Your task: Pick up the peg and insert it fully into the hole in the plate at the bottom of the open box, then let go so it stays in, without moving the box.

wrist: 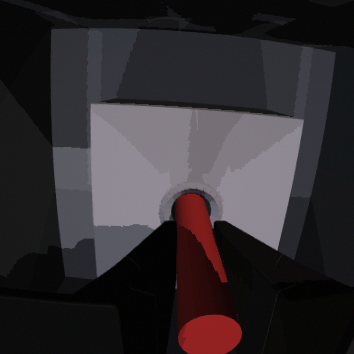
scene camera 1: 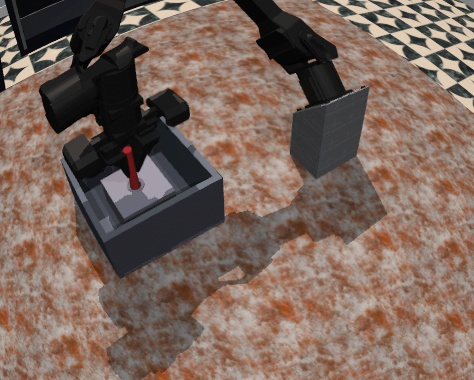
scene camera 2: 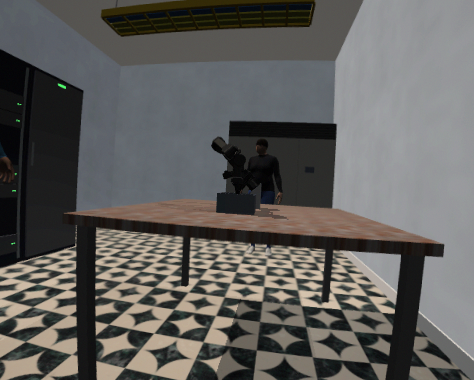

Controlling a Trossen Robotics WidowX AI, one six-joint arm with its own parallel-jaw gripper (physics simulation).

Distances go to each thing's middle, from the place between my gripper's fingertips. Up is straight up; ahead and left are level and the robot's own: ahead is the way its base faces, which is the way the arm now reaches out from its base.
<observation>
I see my gripper 3 cm above the dark grey box [scene camera 1: 198, 206]. From my hand the other things lie so: pale square plate [scene camera 1: 127, 204]: 5 cm below.
</observation>
